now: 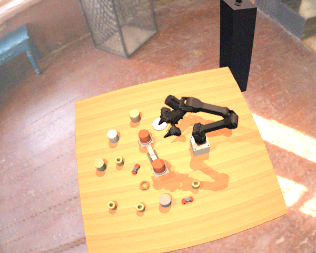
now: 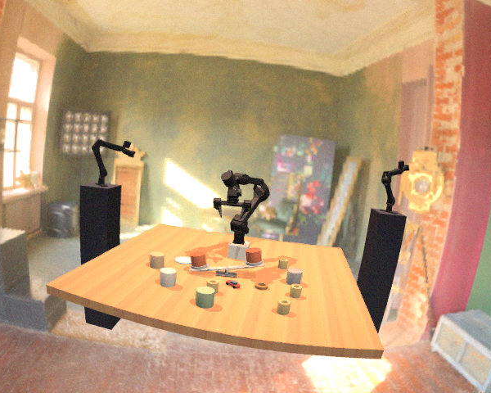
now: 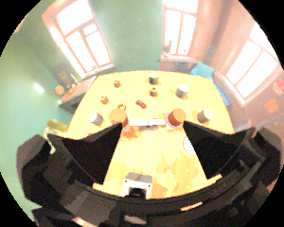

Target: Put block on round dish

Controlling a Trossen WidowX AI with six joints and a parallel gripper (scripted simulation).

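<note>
Now: gripper tip 220 mm above the grey block, 120 mm to the left of it and 100 mm short of it. From my gripper tip the other things lie so: balance: 240 mm below, 90 mm ahead, 10 mm to the left; orange cup: 150 mm to the left, 150 mm below, 70 mm ahead; balance beam: 220 mm below, 90 mm ahead, 10 mm to the left.
</note>
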